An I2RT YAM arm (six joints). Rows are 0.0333 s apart.
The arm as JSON. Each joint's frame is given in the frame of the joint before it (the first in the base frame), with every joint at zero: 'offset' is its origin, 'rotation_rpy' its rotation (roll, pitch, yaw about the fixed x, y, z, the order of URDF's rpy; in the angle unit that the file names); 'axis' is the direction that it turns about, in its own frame. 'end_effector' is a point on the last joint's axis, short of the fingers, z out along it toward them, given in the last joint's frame.
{
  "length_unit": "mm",
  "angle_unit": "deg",
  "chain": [
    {
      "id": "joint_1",
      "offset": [
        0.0,
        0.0,
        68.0
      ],
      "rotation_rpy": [
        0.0,
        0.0,
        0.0
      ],
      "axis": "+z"
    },
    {
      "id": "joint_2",
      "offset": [
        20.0,
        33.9,
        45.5
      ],
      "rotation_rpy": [
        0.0,
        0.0,
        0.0
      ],
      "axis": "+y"
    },
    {
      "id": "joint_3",
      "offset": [
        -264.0,
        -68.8,
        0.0
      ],
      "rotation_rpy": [
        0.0,
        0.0,
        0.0
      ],
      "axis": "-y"
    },
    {
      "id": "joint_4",
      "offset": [
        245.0,
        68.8,
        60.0
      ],
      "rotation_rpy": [
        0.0,
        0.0,
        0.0
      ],
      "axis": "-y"
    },
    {
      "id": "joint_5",
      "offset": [
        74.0,
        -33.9,
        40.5
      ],
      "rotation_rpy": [
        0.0,
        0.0,
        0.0
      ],
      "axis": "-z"
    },
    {
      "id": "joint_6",
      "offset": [
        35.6,
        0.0,
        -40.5
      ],
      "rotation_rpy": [
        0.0,
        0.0,
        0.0
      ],
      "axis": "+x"
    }
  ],
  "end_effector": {
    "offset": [
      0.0,
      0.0,
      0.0
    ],
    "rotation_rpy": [
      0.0,
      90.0,
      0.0
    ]
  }
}
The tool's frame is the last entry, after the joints.
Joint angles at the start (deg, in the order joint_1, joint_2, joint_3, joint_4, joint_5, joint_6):
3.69, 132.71, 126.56, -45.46, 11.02, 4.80
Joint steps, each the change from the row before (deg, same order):
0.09, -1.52, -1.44, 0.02, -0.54, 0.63
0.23, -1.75, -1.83, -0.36, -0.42, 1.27
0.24, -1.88, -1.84, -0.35, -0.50, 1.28
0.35, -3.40, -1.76, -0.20, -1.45, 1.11
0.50, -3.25, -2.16, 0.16, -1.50, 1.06
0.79, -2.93, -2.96, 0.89, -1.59, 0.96
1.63, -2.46, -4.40, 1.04, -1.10, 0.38
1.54, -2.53, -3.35, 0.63, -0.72, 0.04
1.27, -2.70, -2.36, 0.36, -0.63, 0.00
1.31, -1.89, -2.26, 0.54, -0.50, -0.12
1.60, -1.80, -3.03, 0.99, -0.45, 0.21
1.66, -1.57, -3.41, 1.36, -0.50, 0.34
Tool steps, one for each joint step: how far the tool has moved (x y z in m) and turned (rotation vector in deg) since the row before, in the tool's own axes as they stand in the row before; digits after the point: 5 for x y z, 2 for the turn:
0.00077, -0.00032, -0.00722, -0.60, -0.06, 0.58
0.00264, 0.00063, -0.00784, -0.52, 0.46, 1.01
0.00258, 0.00057, -0.00880, -0.61, 0.35, 1.04
-0.00181, 0.00054, -0.02155, -1.87, -1.20, 1.06
0.00033, 0.00241, -0.01883, -2.01, -0.97, 0.84
0.00406, 0.00527, -0.01324, -2.24, -0.51, 0.45
0.01292, 0.01098, -0.00448, -1.97, 1.21, -0.92
0.00958, 0.01013, -0.00836, -1.66, 0.46, -1.14
0.00556, 0.00835, -0.01280, -1.58, -0.44, -0.93
0.00680, 0.00856, -0.00668, -1.37, 0.06, -1.10
0.01011, 0.01004, -0.00310, -1.43, 0.50, -1.01
0.01197, 0.01002, 0.00012, -1.45, 0.76, -0.93

